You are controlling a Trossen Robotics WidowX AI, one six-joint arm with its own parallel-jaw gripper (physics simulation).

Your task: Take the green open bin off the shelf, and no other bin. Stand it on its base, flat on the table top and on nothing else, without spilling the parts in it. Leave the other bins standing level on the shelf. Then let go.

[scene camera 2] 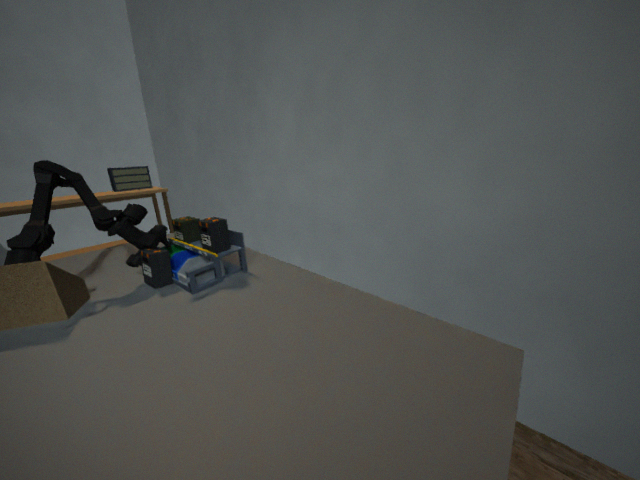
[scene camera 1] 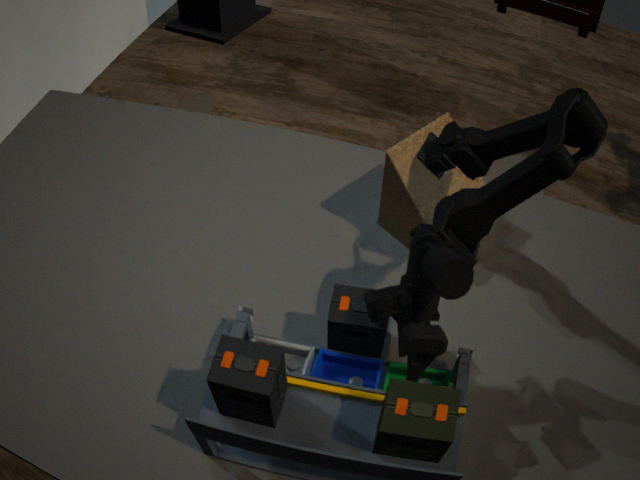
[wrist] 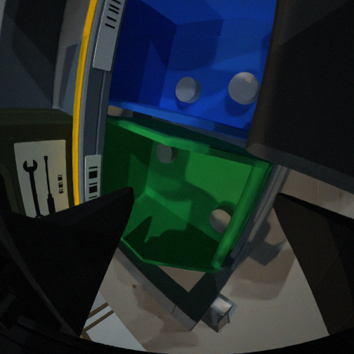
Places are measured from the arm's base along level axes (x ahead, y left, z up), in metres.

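Pixels of known places: gripper, fingertip midpoint: point(scene camera 1: 406, 369); arm's base, link origin: point(scene camera 2: 19, 272) point(scene camera 1: 435, 155).
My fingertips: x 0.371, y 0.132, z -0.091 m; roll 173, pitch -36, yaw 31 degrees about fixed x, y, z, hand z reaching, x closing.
For each thing: its top centre in the pictures, then the offset to it from my fingertips. "spot": a spot on its surface instead.
- green open bin, top centre: point(scene camera 1: 416, 392) point(scene camera 2: 172, 249) dy +0.035, dx +0.036, dz +0.015 m
- blue bin, top centre: point(scene camera 1: 344, 379) point(scene camera 2: 184, 254) dy -0.071, dx +0.071, dz +0.015 m
- grey bin, surface spot: point(scene camera 1: 296, 361) spot: dy -0.168, dx +0.054, dz -0.046 m
- black case, top centre: point(scene camera 1: 361, 301) point(scene camera 2: 152, 250) dy -0.105, dx -0.034, dz +0.070 m
- olive case, top centre: point(scene camera 1: 421, 410) point(scene camera 2: 185, 219) dy +0.061, dx +0.112, dz +0.132 m
- dark case, top centre: point(scene camera 1: 244, 364) point(scene camera 2: 211, 220) dy -0.160, dx +0.179, dz +0.157 m
- yellow strip, top centre: point(scene camera 1: 340, 390) point(scene camera 2: 191, 245) dy -0.061, dx +0.102, dz +0.046 m
The green open bin point(scene camera 1: 397, 368) point(scene camera 2: 175, 250) point(wrist: 215, 167) sits in the lower bay of the grey shelf point(scene camera 1: 325, 426) point(scene camera 2: 231, 251), at its right end in scene camera 1. Two pale round parts point(wrist: 165, 153) point(wrist: 220, 220) lie in it. The blue bin point(scene camera 1: 338, 362) point(scene camera 2: 181, 259) point(wrist: 160, 60) stands beside it, with a grey bin point(scene camera 1: 296, 361) beyond. My gripper point(scene camera 1: 415, 367) point(wrist: 206, 197) is open and empty. In the wrist view its fingers stand apart over the green bin's front part, one inside its outline and the other past its front lip. The olive case partly hides the bin in scene camera 1.
A black case point(scene camera 1: 356, 330) point(scene camera 2: 156, 268) point(wrist: 310, 95) stands on the table in front of the blue bin, close to my gripper. An olive case point(scene camera 1: 417, 431) point(wrist: 37, 125) and a dark case point(scene camera 1: 247, 387) stand on the upper board behind a yellow strip point(scene camera 1: 336, 388). A brown block point(scene camera 1: 400, 209) stands near the arm.
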